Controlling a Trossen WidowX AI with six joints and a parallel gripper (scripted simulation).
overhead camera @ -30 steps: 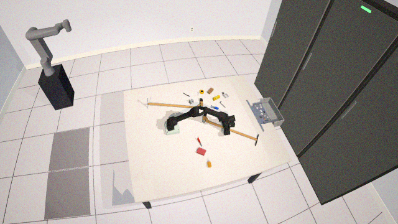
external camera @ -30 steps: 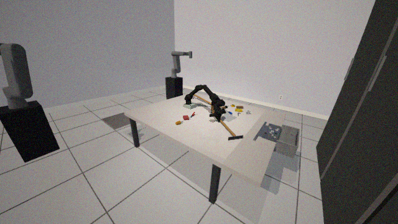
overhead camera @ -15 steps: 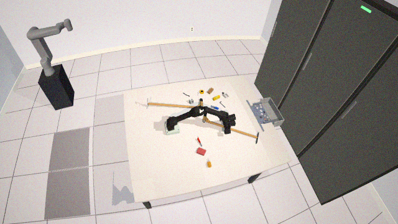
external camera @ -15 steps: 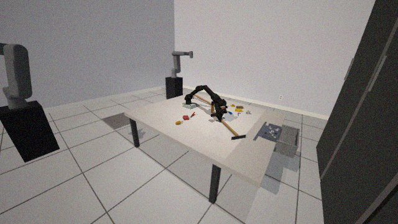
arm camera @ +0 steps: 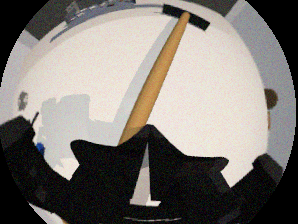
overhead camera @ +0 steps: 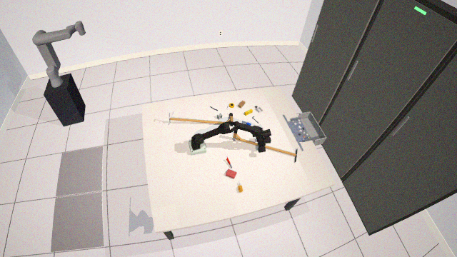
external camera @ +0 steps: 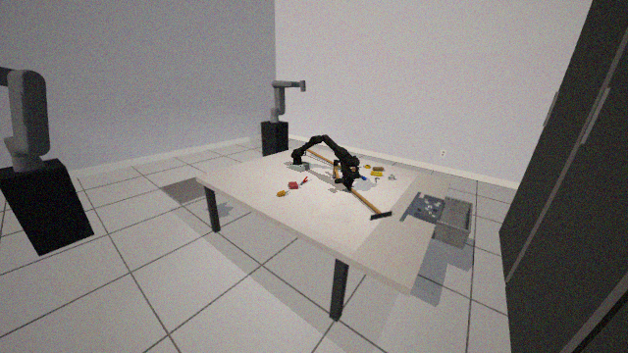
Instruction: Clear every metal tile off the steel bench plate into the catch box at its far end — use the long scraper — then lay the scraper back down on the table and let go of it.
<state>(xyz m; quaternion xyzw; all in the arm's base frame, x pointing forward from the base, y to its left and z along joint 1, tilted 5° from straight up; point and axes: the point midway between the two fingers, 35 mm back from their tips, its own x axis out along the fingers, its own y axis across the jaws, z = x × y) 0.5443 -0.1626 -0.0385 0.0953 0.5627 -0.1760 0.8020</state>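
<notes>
Now: gripper tip 5 cm below the long scraper, 2 cm short of it and 1 cm to the right of it. Also, from my gripper tip: red block 36 cm behind, 15 cm to the right; then blue piece 31 cm to the left, 3 cm behind, 1 cm below; then red tool 34 cm behind, 6 cm to the right.
</notes>
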